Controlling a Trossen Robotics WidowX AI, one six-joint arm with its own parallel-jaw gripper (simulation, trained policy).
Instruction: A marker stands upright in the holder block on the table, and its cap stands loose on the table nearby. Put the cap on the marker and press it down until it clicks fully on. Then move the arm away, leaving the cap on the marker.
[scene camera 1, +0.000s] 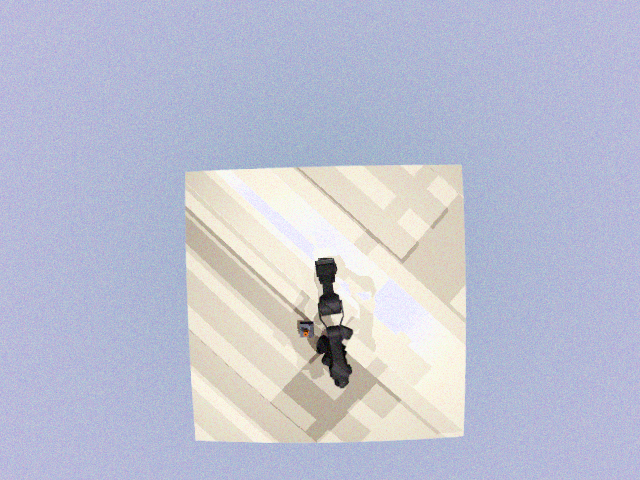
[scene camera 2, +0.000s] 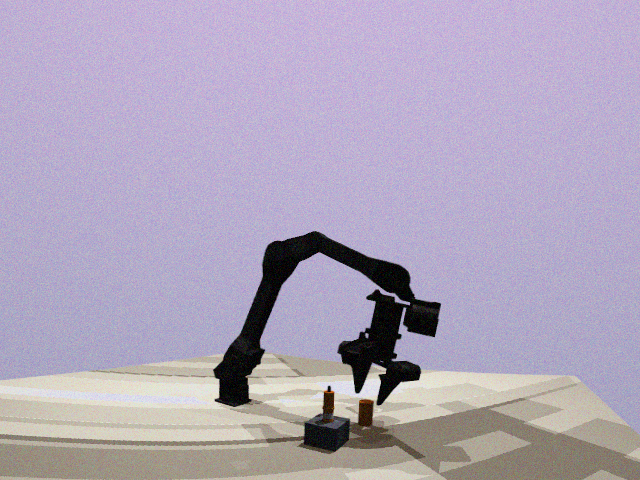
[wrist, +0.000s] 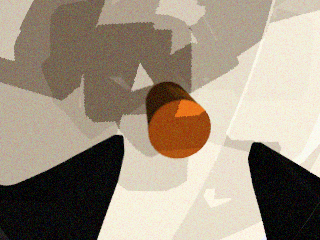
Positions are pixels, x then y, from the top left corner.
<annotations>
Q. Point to an orange cap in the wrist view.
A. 178, 127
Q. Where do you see my gripper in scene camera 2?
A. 367, 399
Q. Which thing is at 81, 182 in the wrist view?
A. My gripper.
</annotations>
